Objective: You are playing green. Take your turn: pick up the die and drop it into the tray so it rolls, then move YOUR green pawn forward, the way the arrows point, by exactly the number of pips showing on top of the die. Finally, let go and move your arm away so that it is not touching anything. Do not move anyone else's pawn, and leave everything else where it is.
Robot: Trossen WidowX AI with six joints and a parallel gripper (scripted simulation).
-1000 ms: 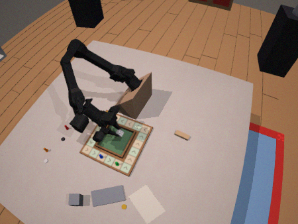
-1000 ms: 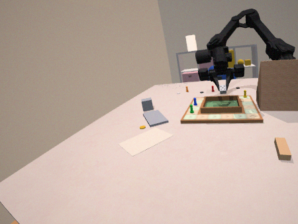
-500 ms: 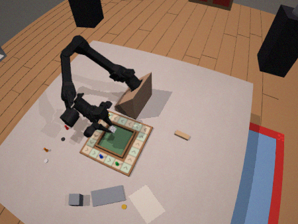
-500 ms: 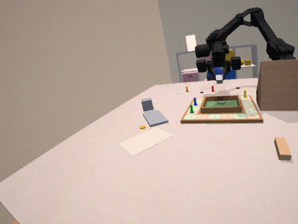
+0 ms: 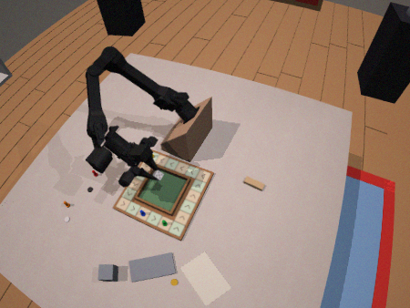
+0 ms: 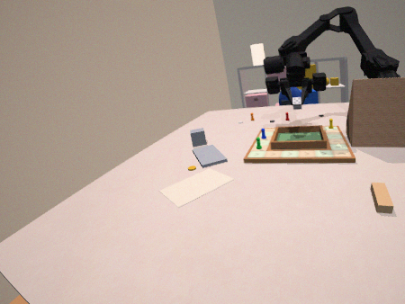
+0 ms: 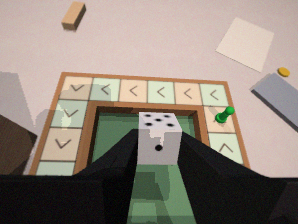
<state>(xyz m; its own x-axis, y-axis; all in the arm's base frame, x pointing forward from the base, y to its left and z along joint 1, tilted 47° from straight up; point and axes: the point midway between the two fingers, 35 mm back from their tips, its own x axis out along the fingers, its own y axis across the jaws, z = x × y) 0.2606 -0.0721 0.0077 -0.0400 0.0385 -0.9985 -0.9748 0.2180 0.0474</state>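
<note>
My gripper tip is now right at the white die. Round my gripper tip: green tray: 110 mm below; then green pawn: 120 mm ahead, 90 mm below, 50 mm to the left; then blue pawn: 110 mm ahead, 90 mm below, 40 mm to the right.
</note>
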